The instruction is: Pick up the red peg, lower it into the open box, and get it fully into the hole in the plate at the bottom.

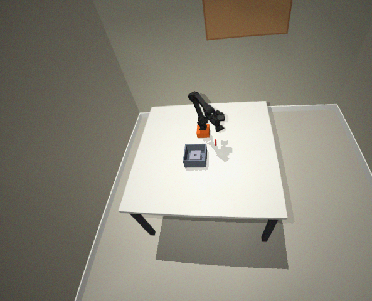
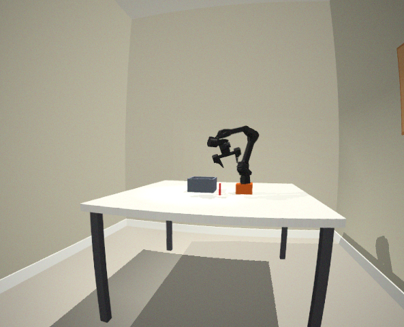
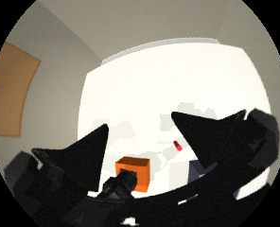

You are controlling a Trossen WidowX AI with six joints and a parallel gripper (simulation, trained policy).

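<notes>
Now: the red peg 16 cm below my gripper tip, 8 cm ahead of it and 7 cm to the right of it. Also, from my gripper tip: grey box (25 cm ahead, 22 cm to the right, 18 cm below); then light plate (25 cm ahead, 22 cm to the right, 16 cm below).
</notes>
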